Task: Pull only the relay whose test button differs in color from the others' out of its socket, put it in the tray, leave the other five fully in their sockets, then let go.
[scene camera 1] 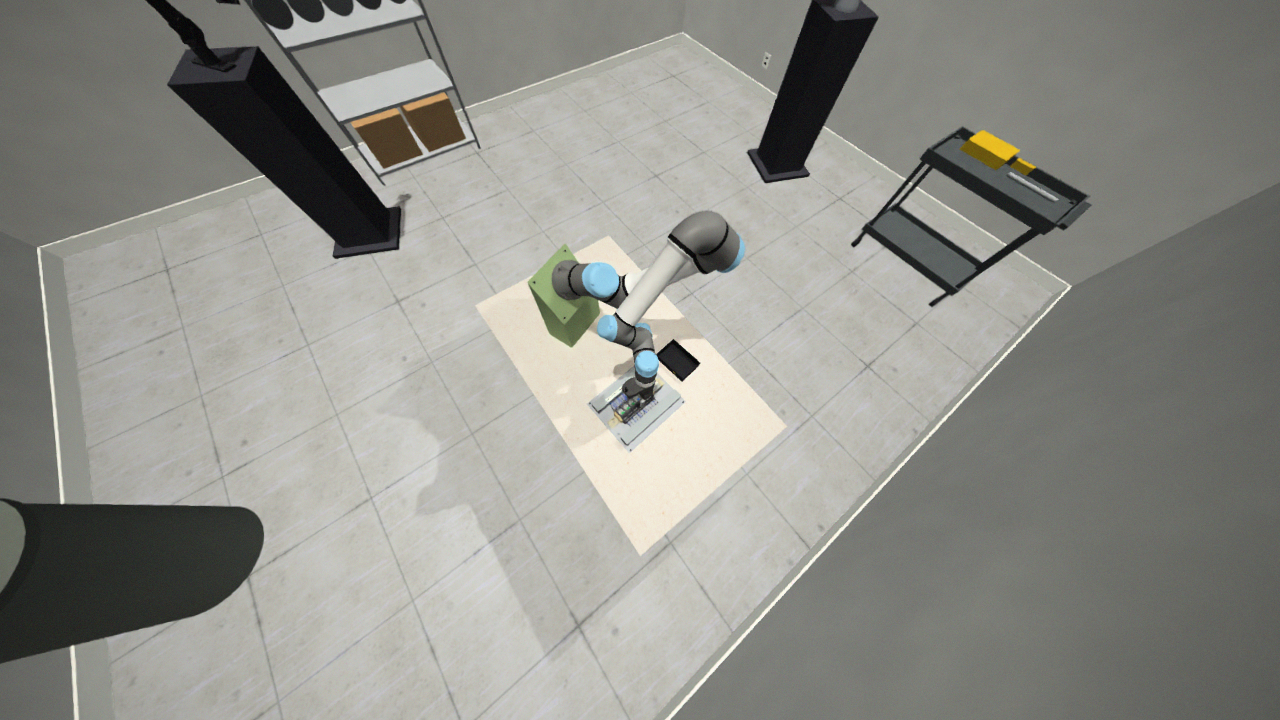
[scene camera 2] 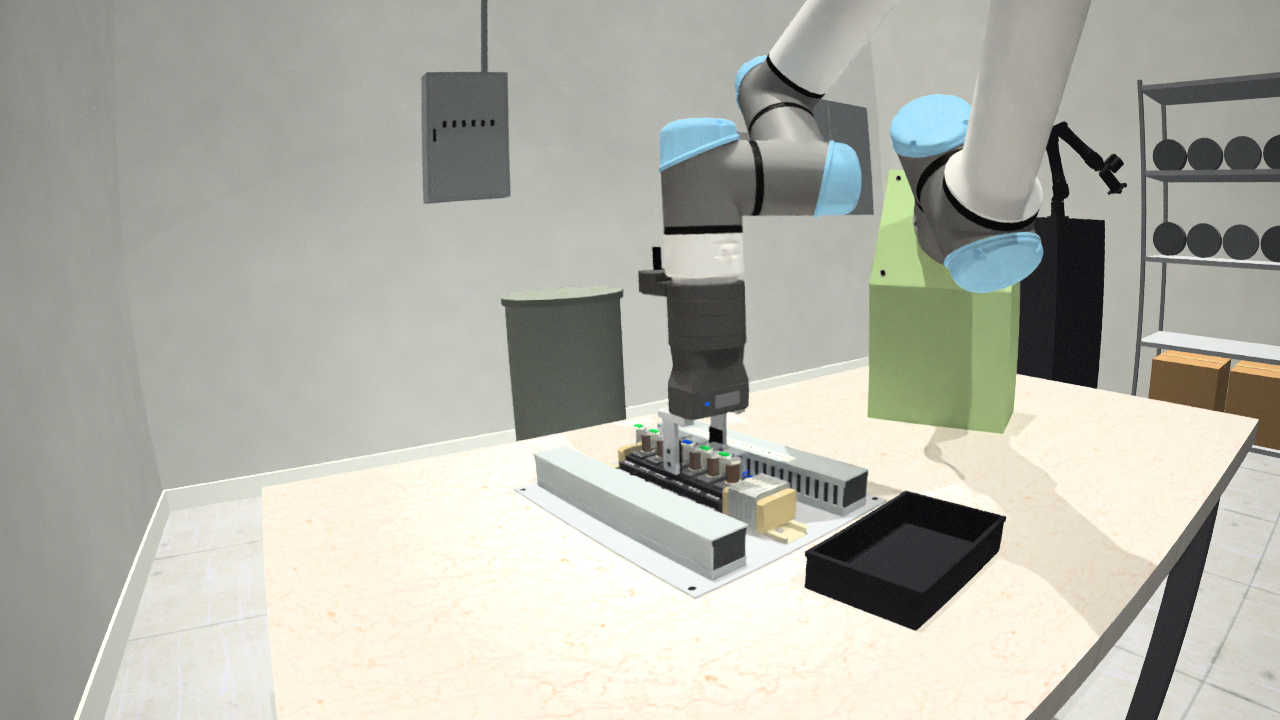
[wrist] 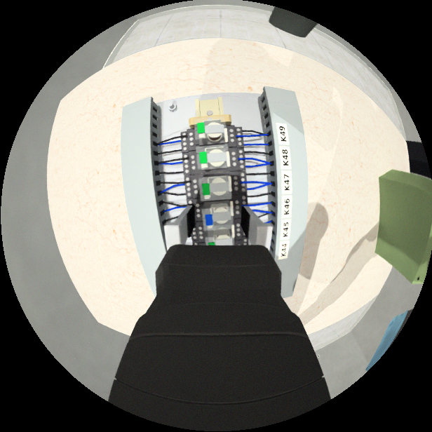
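Where they show: gripper, fingertip midpoint: point(scene camera 1: 637, 399) point(scene camera 2: 696, 465); arm's base, link origin: point(scene camera 1: 568, 280).
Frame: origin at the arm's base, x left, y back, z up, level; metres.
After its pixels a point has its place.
The relay with the blue test button point(scene camera 2: 693, 458) {x 0.182, y -0.460, z -0.236 m} point(wrist: 221, 215) stands in its socket, fourth from the K49 end of the row. My gripper point(scene camera 2: 694, 454) {x 0.172, y -0.455, z -0.248 m} point(wrist: 217, 215) is open and points down over the row. Its fingers are low, one on each side of the blue-button relay, with nothing gripped. Green-button relays point(scene camera 2: 732, 469) {x 0.230, y -0.432, z -0.235 m} point(wrist: 218, 159) stand in the sockets on both sides of it. In the wrist view the relay nearest the gripper body is partly covered, and the K44 end is hidden. The black tray point(scene camera 1: 678, 360) {x 0.396, y -0.310, z -0.287 m} point(scene camera 2: 861, 586) {x 0.431, y -0.382, z -0.268 m} is empty, beside the panel on the table.
Grey wiring ducts point(scene camera 2: 640, 510) {x 0.269, y -0.527, z -0.250 m} point(wrist: 137, 190) point(wrist: 287, 110) run along both sides of the relay row, with blue and black wires between. A grey and beige block point(scene camera 2: 760, 503) {x 0.284, y -0.420, z -0.251 m} sits at the row's tray end. The green robot pedestal point(scene camera 2: 939, 349) {x 0.028, y -0.063, z -0.177 m} point(wrist: 402, 225) stands behind the tray on the table.
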